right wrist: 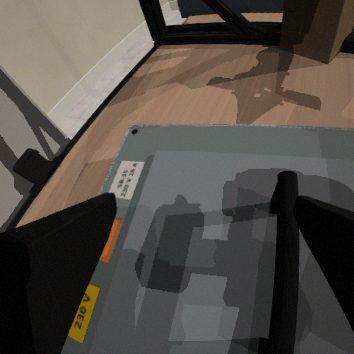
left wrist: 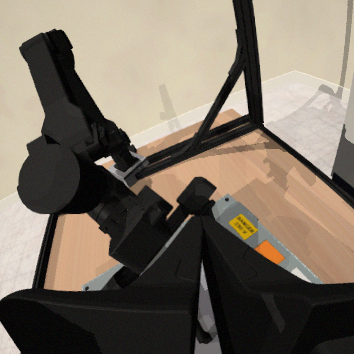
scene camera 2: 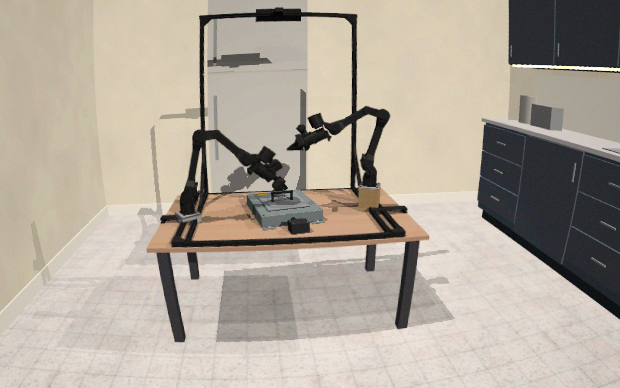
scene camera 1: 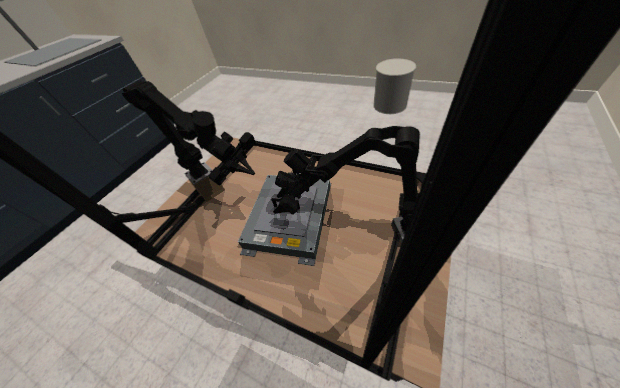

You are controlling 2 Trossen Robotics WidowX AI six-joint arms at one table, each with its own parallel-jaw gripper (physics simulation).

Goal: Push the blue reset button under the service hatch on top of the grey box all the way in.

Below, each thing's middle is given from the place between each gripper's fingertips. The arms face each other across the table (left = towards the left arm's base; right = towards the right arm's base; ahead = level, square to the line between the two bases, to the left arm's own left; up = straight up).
Scene:
The service hatch [scene camera 1: 285,223] is 22 cm below my left hand, 6 cm ahead of it and 4 cm to the right of it.
I see my right gripper 40 mm short of the service hatch, 10 mm to the left of it and 50 mm above it.

